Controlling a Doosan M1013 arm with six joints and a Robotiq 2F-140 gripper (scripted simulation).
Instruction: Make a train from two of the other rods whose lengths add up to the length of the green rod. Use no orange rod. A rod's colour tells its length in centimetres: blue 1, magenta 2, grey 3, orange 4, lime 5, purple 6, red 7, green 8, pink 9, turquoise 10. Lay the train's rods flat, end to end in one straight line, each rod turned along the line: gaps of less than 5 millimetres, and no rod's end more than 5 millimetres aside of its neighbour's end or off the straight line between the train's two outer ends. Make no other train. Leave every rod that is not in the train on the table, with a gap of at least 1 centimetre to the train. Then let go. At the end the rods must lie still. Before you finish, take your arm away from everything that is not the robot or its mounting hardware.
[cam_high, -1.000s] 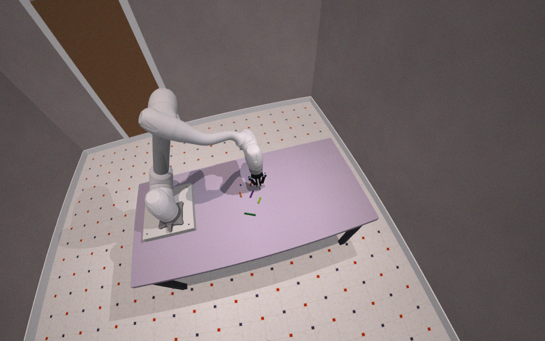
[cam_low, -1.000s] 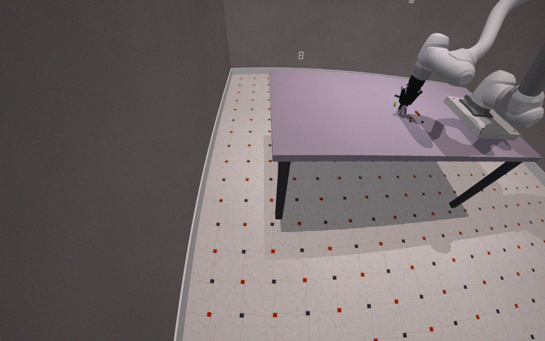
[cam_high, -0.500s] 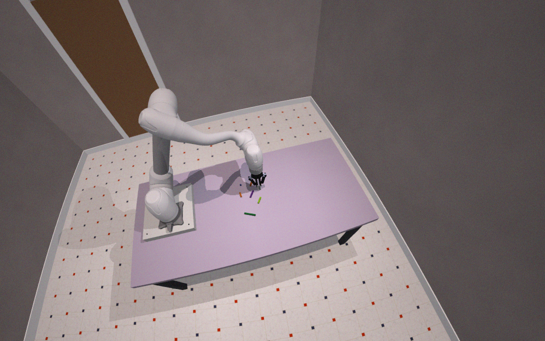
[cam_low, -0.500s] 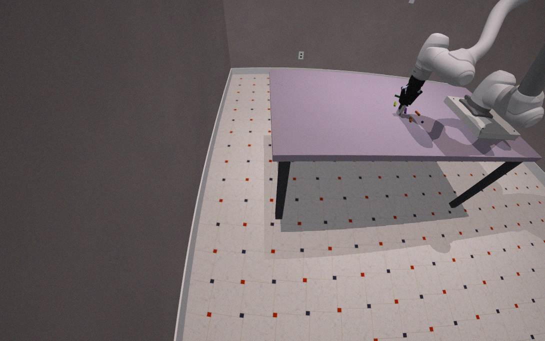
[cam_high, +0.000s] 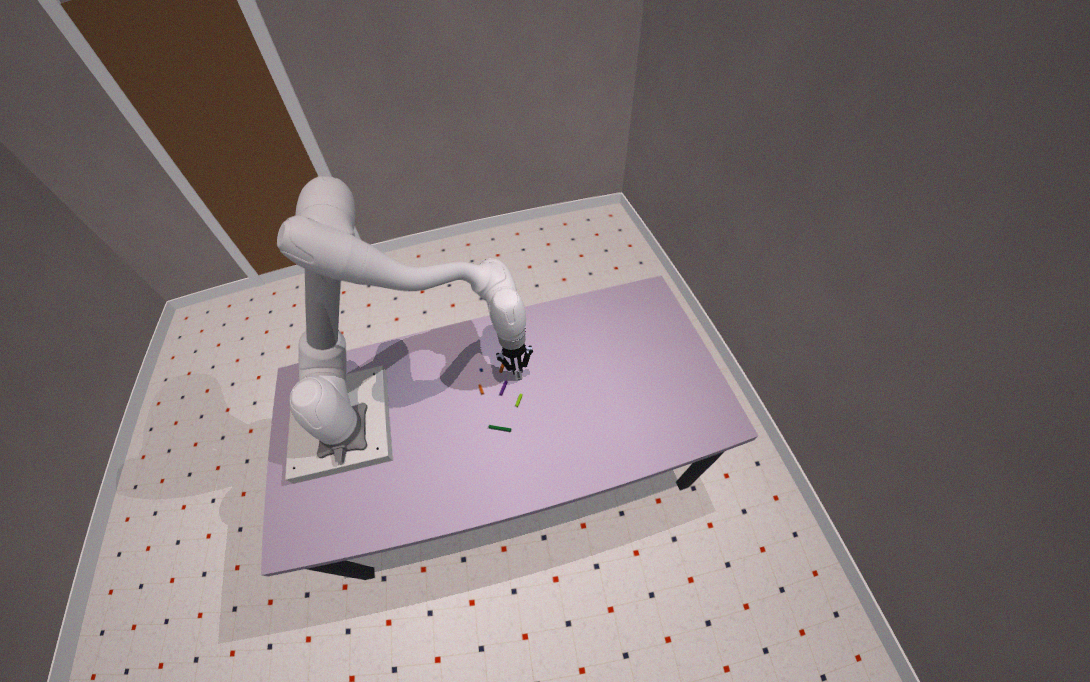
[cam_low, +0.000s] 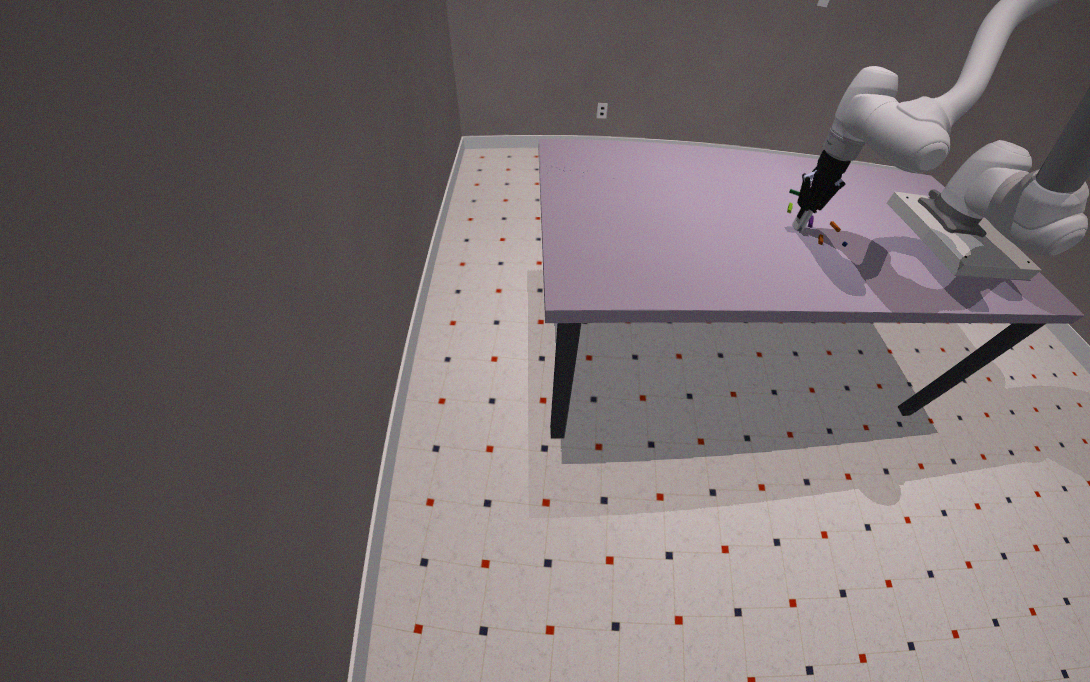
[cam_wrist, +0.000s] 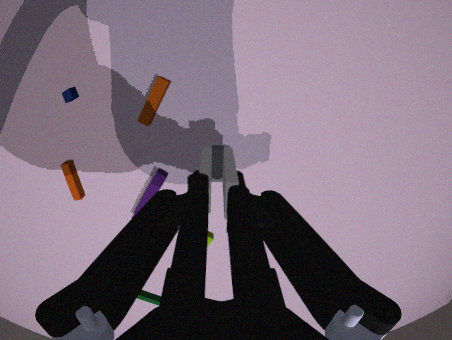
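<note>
Right now my hand is 30 mm above the grey rod. From my hand the other things lie so: lime rod 100 mm to the right, 30 mm below, 20 mm behind; then small blue rod 130 mm behind, 60 mm to the left, 30 mm below; then purple rod 60 mm behind, 40 mm to the right, 30 mm below.
</note>
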